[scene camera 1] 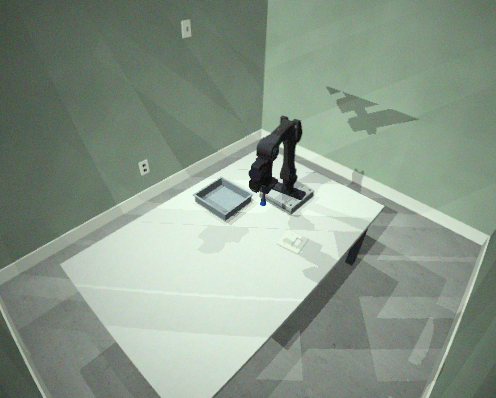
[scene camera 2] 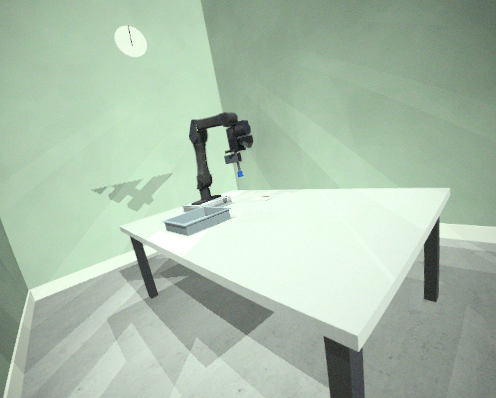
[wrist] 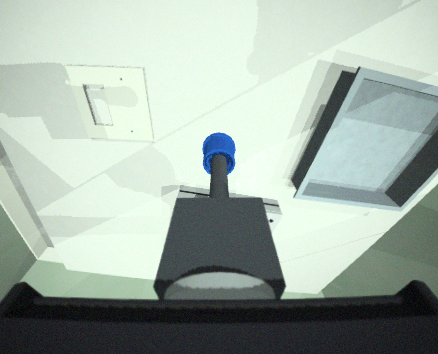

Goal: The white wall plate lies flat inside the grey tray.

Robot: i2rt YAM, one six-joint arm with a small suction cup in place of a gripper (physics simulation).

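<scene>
The white wall plate (scene camera 1: 287,243) (scene camera 2: 260,198) (wrist: 136,122) lies flat on the table, outside the tray, with a rectangular opening in its middle. The grey tray (scene camera 1: 211,209) (scene camera 2: 176,227) (wrist: 345,194) stands upright on the table, apart from the plate, and its inside is empty. My gripper, a blue suction cup (scene camera 1: 263,202) (scene camera 2: 240,174) (wrist: 219,151), points down and hangs in the air above the table, between the plate and the tray in the wrist view. Nothing is attached to it, so it is open.
The black arm (scene camera 1: 288,155) (scene camera 2: 200,160) stands on a light grey base box (scene camera 1: 301,202) beside the tray. The white table (scene camera 1: 190,280) (scene camera 2: 310,240) has walls behind it. A socket (scene camera 1: 144,167) and a switch (scene camera 1: 186,29) are on one wall, and a round clock (scene camera 2: 131,41) hangs on another.
</scene>
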